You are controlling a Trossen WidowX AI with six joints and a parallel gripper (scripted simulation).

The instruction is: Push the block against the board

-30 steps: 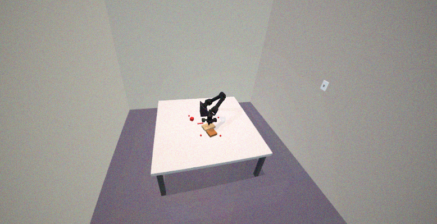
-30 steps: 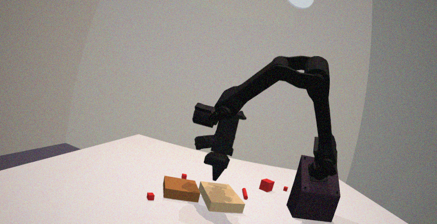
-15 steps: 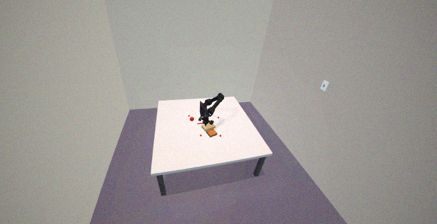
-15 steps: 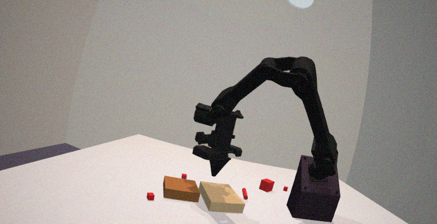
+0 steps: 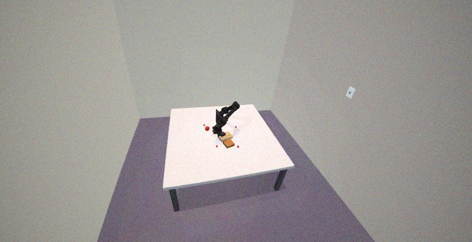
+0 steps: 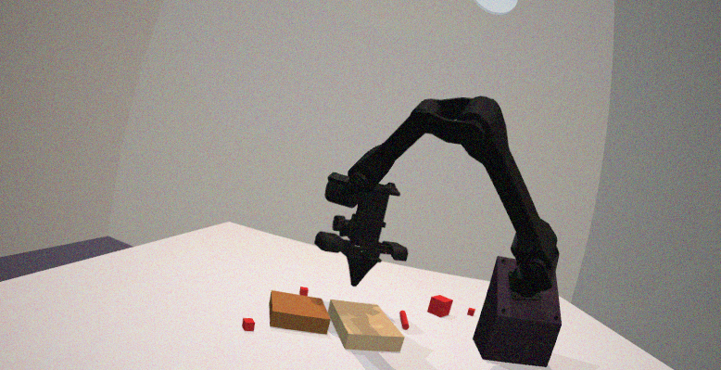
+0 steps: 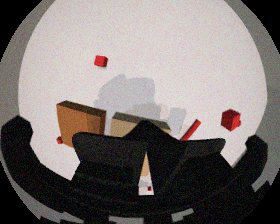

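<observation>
Now: the red rod 120 mm behind my gripper tip and 50 mm below it. From my gripper tip the other things lie so: tan board 30 mm behind, 90 mm to the left, 40 mm below; then orange square block 90 mm ahead, 100 mm to the left, 40 mm below.
</observation>
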